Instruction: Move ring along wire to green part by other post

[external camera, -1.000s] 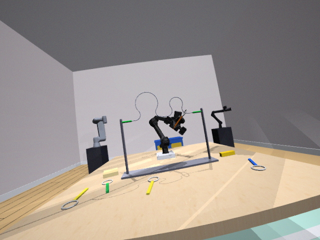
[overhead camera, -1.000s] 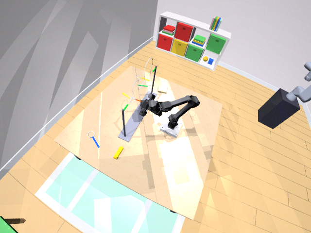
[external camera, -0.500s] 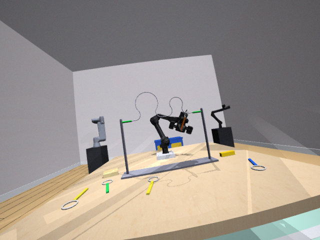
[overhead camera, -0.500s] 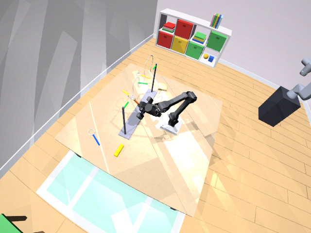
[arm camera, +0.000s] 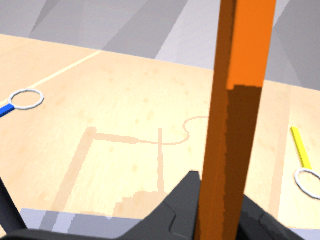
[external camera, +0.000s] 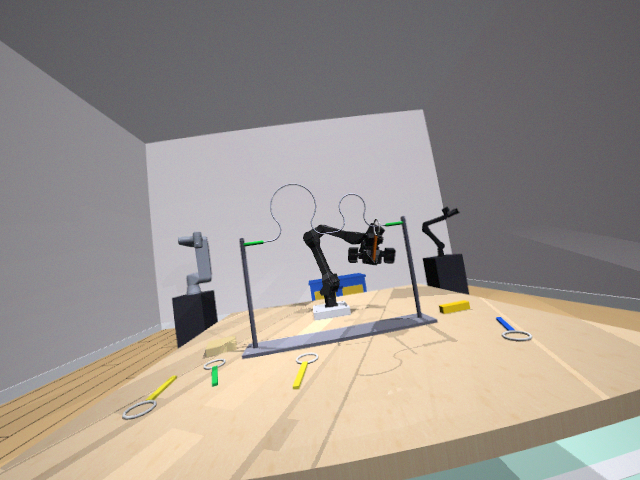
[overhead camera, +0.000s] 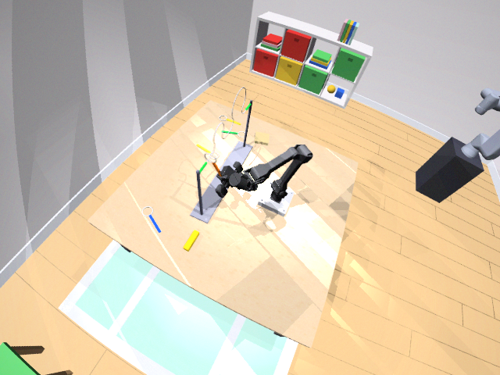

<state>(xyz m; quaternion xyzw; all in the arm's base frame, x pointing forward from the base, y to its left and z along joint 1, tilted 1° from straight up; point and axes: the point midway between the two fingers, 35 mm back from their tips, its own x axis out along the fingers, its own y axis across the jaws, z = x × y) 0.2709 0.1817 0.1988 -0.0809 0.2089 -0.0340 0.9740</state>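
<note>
My gripper tip is 10 mm short of the orange-handled ring, 10 mm to the right of it and 90 mm below it. Also, from my gripper tip: blue-handled ring 240 mm ahead, 290 mm to the left, 220 mm below; yellow block 30 mm behind, 290 mm to the left, 210 mm below; tan block 10 mm behind, 610 mm to the right, 210 mm below.
</note>
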